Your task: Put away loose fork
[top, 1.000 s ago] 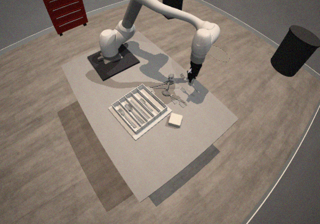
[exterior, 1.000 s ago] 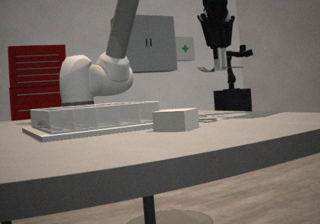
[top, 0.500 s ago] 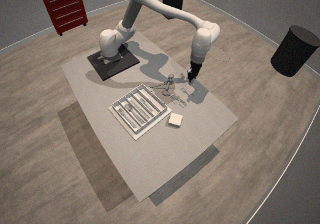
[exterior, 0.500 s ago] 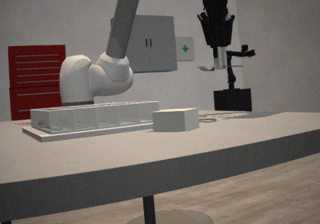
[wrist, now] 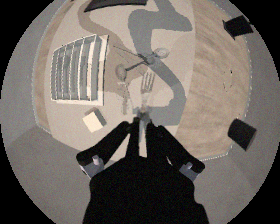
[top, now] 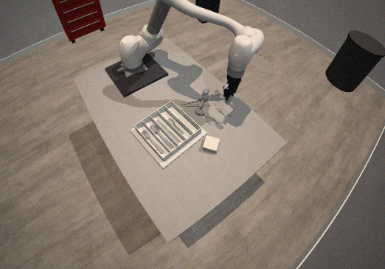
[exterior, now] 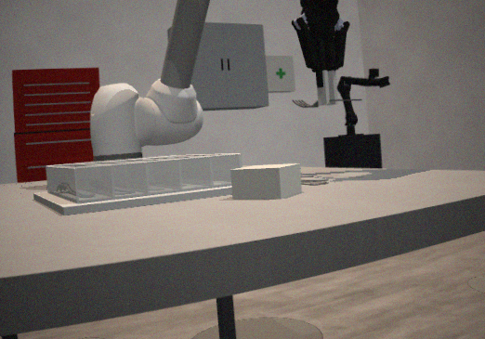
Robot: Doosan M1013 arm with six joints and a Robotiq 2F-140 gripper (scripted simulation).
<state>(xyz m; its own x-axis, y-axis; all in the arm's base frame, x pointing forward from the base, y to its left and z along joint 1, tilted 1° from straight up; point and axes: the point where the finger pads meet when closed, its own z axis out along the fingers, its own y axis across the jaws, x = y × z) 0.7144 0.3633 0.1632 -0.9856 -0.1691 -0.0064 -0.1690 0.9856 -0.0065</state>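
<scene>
Now: the cutlery tray 37 cm to the right of my hand, 13 cm below it and 6 cm behind it. From my hand the other things lie so: white box (19 cm to the right, 16 cm below, 14 cm ahead).
</scene>
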